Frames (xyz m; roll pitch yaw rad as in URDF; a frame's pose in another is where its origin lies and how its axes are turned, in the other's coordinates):
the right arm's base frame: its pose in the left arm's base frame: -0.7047 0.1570 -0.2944 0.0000 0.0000 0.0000
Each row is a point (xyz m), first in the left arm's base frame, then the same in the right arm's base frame.
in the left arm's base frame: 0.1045 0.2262 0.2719
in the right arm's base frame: 0.8092 0.0692 0.5663
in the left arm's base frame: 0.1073 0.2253 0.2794
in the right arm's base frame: 0.8120 0.0683 0.5738
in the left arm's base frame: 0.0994 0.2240 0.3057
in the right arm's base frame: 0.8041 0.0670 0.6001
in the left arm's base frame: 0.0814 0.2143 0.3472
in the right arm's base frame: 0.7861 0.0573 0.6416
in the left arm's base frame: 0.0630 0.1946 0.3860
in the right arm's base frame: 0.7677 0.0376 0.6804
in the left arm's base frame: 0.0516 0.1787 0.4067
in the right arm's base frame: 0.7563 0.0217 0.7011
